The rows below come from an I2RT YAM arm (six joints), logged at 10 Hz.
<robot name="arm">
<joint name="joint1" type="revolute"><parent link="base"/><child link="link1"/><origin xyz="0.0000 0.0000 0.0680"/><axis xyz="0 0 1"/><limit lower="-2.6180" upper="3.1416"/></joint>
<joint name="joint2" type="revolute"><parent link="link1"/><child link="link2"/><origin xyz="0.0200 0.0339 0.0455"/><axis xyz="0 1 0"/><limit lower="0.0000" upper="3.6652"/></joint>
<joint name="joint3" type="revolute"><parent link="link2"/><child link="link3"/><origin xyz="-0.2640 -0.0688 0.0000"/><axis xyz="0 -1 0"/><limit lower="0.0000" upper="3.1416"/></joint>
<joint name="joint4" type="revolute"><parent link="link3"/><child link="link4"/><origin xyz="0.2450 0.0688 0.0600"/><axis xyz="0 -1 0"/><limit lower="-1.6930" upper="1.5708"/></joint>
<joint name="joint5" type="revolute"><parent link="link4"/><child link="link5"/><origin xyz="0.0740 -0.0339 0.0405"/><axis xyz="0 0 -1"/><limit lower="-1.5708" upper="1.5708"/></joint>
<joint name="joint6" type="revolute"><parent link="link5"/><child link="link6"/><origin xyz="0.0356 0.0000 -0.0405"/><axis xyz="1 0 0"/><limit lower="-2.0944" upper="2.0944"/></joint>
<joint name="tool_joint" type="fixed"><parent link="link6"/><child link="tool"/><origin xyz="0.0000 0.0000 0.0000" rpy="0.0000 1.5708 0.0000"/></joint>
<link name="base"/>
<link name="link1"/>
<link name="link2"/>
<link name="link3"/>
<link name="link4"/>
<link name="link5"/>
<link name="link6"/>
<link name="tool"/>
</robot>
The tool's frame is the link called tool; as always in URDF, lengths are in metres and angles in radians.
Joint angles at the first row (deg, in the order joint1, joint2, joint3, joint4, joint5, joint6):
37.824, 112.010, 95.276, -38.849, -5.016, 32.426
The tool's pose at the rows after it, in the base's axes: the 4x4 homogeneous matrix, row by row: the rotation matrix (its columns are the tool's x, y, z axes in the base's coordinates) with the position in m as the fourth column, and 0 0 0 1 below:
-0.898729, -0.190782, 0.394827, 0.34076; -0.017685, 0.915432, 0.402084, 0.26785; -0.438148, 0.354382, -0.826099, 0.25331; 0, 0, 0, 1
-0.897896, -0.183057, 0.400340, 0.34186; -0.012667, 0.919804, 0.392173, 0.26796; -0.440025, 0.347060, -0.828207, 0.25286; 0, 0, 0, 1
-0.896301, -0.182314, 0.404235, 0.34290; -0.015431, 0.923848, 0.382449, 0.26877; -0.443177, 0.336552, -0.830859, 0.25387; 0, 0, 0, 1
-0.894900, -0.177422, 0.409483, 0.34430; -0.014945, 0.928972, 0.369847, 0.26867; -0.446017, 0.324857, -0.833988, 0.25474; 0, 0, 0, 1
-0.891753, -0.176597, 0.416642, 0.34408; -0.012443, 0.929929, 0.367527, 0.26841; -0.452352, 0.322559, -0.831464, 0.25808; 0, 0, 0, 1
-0.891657, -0.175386, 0.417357, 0.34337; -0.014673, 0.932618, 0.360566, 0.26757; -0.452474, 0.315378, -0.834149, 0.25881; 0, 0, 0, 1
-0.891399, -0.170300, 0.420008, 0.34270; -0.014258, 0.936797, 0.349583, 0.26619; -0.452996, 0.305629, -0.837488, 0.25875; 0, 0, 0, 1
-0.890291, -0.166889, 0.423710, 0.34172; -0.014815, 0.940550, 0.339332, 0.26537; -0.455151, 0.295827, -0.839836, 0.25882; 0, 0, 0, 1
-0.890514, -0.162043, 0.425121, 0.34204; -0.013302, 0.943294, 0.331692, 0.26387; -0.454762, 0.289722, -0.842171, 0.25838; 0, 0, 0, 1
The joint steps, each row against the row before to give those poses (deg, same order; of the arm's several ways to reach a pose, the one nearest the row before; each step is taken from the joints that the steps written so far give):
-0.011, 0.303, 0.161, -0.217, 0.681, 0.160
-0.026, 0.269, 0.317, -0.198, 0.629, 0.185
0.050, 0.368, 0.803, -0.656, 0.606, -0.196
-0.065, 0.328, 0.731, -0.675, 0.720, -0.109
0.021, -0.207, 0.400, -0.324, 0.368, 0.012
-0.002, -0.161, 0.004, -0.427, 0.339, -0.133
-0.044, -0.201, -0.217, -0.312, 0.567, -0.033
0.045, -0.212, -0.225, -0.221, 0.619, -0.044
-0.158, -0.062, -0.130, -0.177, 0.310, -0.044

